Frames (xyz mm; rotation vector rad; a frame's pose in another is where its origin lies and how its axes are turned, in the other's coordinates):
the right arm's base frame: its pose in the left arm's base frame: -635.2 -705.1 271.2 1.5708 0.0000 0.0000
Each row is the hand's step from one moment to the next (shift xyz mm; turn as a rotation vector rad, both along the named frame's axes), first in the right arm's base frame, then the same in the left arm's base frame.
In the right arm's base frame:
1: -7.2 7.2 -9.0 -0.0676 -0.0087 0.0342
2: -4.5 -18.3 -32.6 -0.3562 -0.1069 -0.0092
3: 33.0 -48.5 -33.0 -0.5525 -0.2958 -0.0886
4: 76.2 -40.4 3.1 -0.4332 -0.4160 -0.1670
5: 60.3 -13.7 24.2 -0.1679 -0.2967 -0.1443
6: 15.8 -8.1 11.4 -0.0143 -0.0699 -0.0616
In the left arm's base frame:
1: -7.2 9.0 7.2 -0.0676 -0.0342 -0.0087
2: -4.5 32.6 -18.3 -0.3562 0.0092 -0.1069
3: 33.0 33.0 -48.5 -0.5525 0.0886 -0.2958
4: 76.2 -3.1 -40.4 -0.4332 0.1670 -0.4160
5: 60.3 -24.2 -13.7 -0.1679 0.1443 -0.2967
6: 15.8 -11.4 -8.1 -0.0143 0.0616 -0.0699

